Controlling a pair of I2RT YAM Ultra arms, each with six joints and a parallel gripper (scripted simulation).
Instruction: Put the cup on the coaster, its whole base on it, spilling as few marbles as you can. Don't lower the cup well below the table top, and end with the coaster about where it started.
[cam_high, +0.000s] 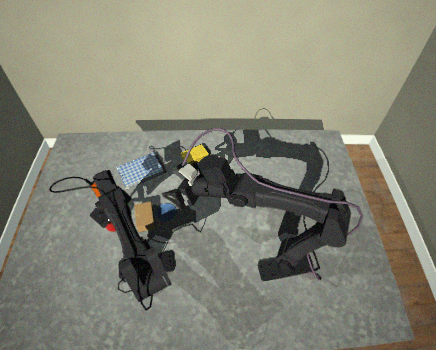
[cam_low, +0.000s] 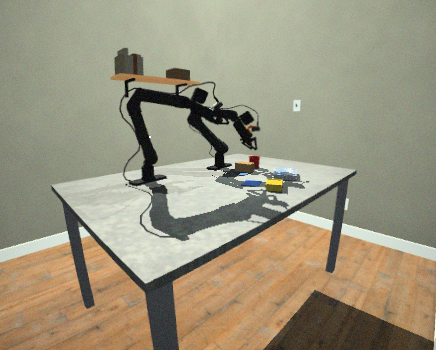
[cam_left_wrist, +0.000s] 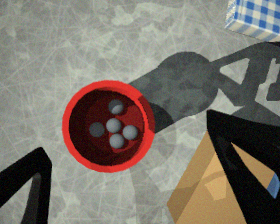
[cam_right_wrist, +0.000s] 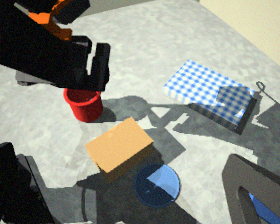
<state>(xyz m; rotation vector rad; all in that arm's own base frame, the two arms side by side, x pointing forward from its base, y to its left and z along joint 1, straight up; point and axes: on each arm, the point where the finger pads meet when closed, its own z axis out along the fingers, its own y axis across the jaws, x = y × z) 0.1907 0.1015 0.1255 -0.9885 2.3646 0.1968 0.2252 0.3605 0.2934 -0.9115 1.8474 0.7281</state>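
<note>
The red cup is 20 mm to the left of my left hand and 90 mm below it. From my left hand the other things lie so: tan block (20 mm ahead, 110 mm to the right, 100 mm below); then blue square (240 mm ahead, 310 mm to the right, 120 mm below).
</note>
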